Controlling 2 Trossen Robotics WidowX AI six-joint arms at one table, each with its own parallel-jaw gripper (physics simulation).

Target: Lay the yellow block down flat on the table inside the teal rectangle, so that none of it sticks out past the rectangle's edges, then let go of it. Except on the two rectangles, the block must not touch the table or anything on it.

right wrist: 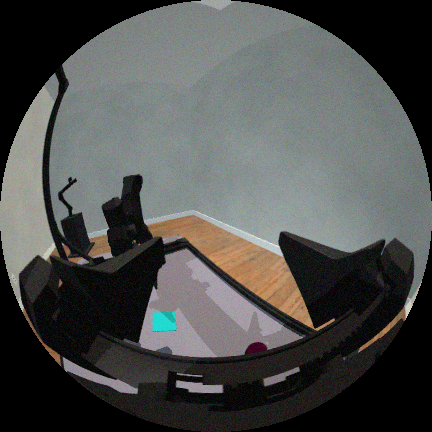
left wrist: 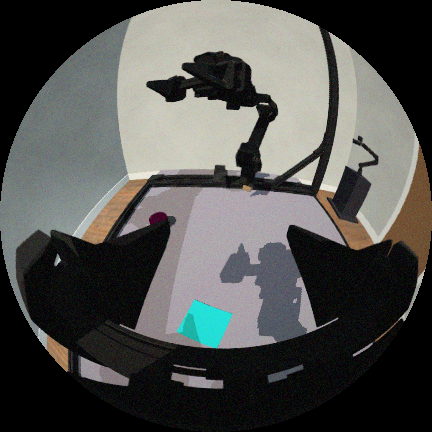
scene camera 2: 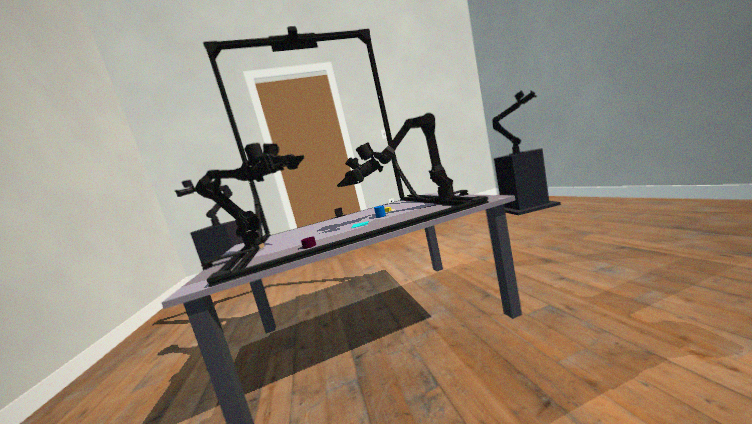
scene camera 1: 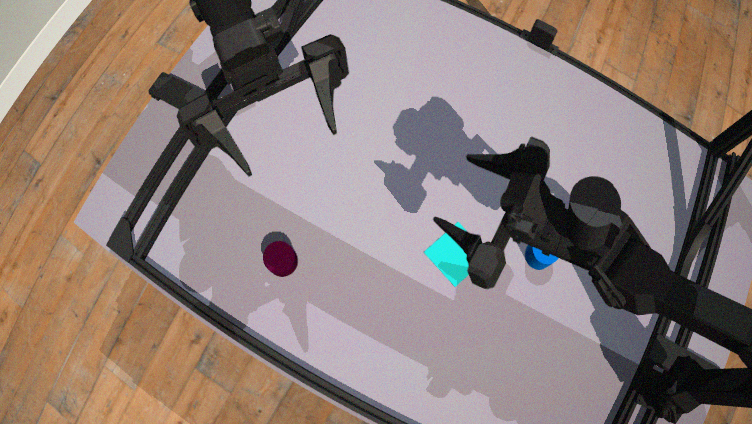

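Seen in the pictures: left gripper, fingertip midpoint: [left wrist: 230,228] [scene camera 2: 338,186] [scene camera 1: 451,187]; right gripper, fingertip midpoint: [right wrist: 222,240] [left wrist: 161,75] [scene camera 2: 297,156] [scene camera 1: 291,153]; left arm's base at its link origin: [scene camera 2: 447,197] [scene camera 1: 655,391]; right arm's base at its link origin: [left wrist: 246,181] [scene camera 2: 253,245].
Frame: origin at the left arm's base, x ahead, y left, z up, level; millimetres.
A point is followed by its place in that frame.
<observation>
The yellow block [scene camera 2: 388,209] {y -199, x 235, z -8 mm} shows as a small patch on the table behind a blue cylinder in scene camera 2; in scene camera 1 it is hidden, and it does not show in the wrist views. The flat teal rectangle [scene camera 1: 443,251] {y -58, x 451, z -18 mm} [scene camera 2: 360,225] {y -50, x 432, z -20 mm} [left wrist: 207,322] {y -69, x 433, z -18 mm} [right wrist: 162,322] {y -69, x 436, z -18 mm} has no block on it where it shows; a left finger covers part of it in scene camera 1. My left gripper [scene camera 1: 451,187] {y -89, x 478, z 174 mm} [scene camera 2: 342,183] {y -89, x 478, z 174 mm} [left wrist: 230,228] {y -89, x 478, z 174 mm} is open and empty, high above the table near the rectangle. My right gripper [scene camera 1: 292,153] {y 4, x 621, z 324 mm} [scene camera 2: 300,160] {y 4, x 621, z 324 mm} [right wrist: 222,240] {y 4, x 621, z 324 mm} is open and empty, high at the left.
The blue cylinder [scene camera 1: 535,259] {y -102, x 315, z 24 mm} [scene camera 2: 380,211] {y -100, x 310, z 9 mm} stands right of the rectangle, partly under the left arm in scene camera 1. A maroon cylinder [scene camera 1: 280,258] {y 73, x 664, z 11 mm} [scene camera 2: 308,242] {y 98, x 668, z 2 mm} [left wrist: 158,218] {y 68, x 664, z 11 mm} [right wrist: 256,348] {y 75, x 665, z 11 mm} stands left of the rectangle in scene camera 1. Dark frame rails run along the table's edges.
</observation>
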